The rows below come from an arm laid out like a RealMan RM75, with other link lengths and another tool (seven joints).
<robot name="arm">
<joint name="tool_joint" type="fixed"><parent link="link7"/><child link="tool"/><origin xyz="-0.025 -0.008 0.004" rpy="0 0.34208 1.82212"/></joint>
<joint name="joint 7" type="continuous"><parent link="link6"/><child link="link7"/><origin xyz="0 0.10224 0" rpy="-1.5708 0 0"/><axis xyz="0 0 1"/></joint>
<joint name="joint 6" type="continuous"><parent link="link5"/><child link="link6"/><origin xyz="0 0 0" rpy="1.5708 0 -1.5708"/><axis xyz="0 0 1"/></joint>
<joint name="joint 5" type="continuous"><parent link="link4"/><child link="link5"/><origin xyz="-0.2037 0 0" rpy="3.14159 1.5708 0"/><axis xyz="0 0 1"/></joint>
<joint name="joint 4" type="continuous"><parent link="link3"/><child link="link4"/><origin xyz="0 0 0" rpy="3.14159 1.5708 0"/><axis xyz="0 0 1"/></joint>
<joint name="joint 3" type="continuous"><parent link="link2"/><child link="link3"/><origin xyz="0 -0.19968 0" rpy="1.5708 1.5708 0"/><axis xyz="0 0 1"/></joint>
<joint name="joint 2" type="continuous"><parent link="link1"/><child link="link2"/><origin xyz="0 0 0" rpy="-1.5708 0 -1.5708"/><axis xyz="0 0 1"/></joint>
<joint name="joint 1" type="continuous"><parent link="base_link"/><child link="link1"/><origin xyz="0 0 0.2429" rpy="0 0 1.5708"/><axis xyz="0 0 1"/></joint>
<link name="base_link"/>
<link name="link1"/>
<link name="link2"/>
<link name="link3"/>
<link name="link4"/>
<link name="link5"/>
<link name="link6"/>
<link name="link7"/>
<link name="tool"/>
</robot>
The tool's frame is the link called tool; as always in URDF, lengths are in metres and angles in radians. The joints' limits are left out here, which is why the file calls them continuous.
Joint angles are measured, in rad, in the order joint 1, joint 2, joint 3, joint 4, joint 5, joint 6, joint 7. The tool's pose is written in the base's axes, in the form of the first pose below.
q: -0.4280 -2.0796 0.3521 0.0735 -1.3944 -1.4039 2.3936
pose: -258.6 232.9 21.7 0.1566 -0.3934 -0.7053 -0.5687
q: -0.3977 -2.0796 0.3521 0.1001 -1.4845 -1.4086 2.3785
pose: -268.5 232.2 35.0 0.1803 -0.3560 -0.6954 -0.5976
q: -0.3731 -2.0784 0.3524 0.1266 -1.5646 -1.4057 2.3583
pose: -277.9 231.8 47.9 0.2023 -0.3217 -0.6854 -0.6212
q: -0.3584 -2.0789 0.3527 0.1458 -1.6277 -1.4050 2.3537
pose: -283.6 231.5 57.5 0.2185 -0.2999 -0.6728 -0.6401
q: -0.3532 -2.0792 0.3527 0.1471 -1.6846 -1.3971 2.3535
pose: -287.2 232.1 63.1 0.2299 -0.2779 -0.6641 -0.6548
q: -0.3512 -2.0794 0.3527 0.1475 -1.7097 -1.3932 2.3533
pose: -288.8 232.3 65.5 0.2349 -0.2681 -0.6603 -0.6611
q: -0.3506 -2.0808 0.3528 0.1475 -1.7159 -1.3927 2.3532
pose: -289.0 232.3 65.6 0.2354 -0.2653 -0.6596 -0.6627
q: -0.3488 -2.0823 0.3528 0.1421 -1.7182 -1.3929 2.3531
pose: -289.1 231.3 64.3 0.2344 -0.2618 -0.6613 -0.6627
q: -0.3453 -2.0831 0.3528 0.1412 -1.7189 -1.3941 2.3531
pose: -289.7 230.1 64.0 0.2347 -0.2601 -0.6619 -0.6627
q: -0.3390 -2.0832 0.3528 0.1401 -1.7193 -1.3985 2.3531
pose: -290.7 228.0 63.9 0.2349 -0.2582 -0.6622 -0.6630
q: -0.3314 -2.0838 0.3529 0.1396 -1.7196 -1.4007 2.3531
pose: -292.1 225.6 63.7 0.2363 -0.2557 -0.6630 -0.6627
